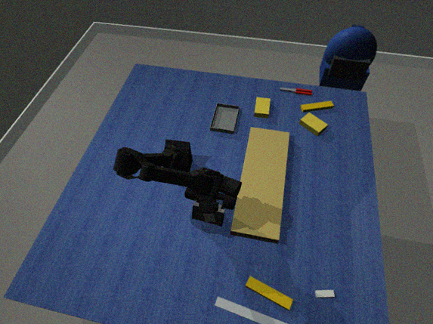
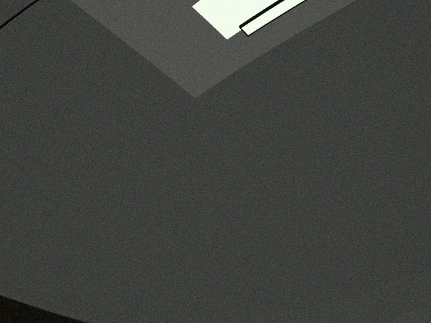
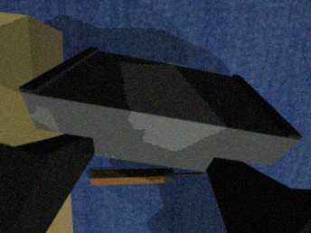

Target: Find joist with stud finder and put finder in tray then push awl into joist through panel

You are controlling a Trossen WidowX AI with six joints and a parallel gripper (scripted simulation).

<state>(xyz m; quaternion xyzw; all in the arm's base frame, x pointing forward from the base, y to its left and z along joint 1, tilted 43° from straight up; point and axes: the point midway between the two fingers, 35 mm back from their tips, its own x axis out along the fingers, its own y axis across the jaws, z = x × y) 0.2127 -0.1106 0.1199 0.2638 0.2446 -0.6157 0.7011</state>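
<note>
My gripper tip is 2 cm past the orange-handled awl, 6 cm to the right of it and 4 cm above it. Round my gripper tip: stud finder (1 cm behind, 1 cm to the right); square light (3 cm behind, 1 cm to the left, 1 cm below); small white piece (47 cm ahead, 18 cm to the right, 4 cm below).
</note>
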